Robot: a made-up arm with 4 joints. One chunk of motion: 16 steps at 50 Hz.
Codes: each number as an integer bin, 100 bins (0 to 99) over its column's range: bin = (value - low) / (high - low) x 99, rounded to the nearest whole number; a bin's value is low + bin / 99 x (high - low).
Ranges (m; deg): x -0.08..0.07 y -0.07..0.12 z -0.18..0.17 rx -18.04..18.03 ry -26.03..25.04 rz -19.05..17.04
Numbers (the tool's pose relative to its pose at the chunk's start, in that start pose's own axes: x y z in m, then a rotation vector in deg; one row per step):
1: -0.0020 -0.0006 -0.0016 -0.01 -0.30 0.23
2: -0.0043 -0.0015 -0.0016 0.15 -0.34 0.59
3: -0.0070 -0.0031 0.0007 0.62 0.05 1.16
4: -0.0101 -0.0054 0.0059 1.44 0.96 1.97
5: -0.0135 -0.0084 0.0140 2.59 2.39 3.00
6: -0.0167 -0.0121 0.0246 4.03 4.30 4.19
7: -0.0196 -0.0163 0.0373 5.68 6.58 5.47
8: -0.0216 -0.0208 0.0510 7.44 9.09 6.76
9: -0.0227 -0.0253 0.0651 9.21 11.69 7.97
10: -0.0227 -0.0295 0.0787 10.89 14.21 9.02
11: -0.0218 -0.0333 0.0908 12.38 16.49 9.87
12: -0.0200 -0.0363 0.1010 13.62 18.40 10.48
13: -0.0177 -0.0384 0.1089 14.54 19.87 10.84
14: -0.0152 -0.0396 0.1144 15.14 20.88 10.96
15: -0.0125 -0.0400 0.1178 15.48 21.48 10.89
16: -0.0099 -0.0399 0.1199 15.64 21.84 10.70
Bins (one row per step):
1: 51 36 50 49 50 53
2: 50 36 50 50 50 54
3: 48 35 51 51 51 55
4: 46 34 53 53 52 58
5: 44 32 55 57 55 60
6: 42 30 58 61 59 64
7: 40 28 61 65 63 67
8: 39 26 65 70 68 71
9: 38 23 69 75 73 74
10: 38 21 73 79 78 77
11: 38 19 77 83 82 79
12: 40 18 79 87 86 81
13: 41 16 82 89 89 82
14: 43 16 83 91 91 82
15: 45 16 84 92 92 82
16: 46 16 85 92 93 82

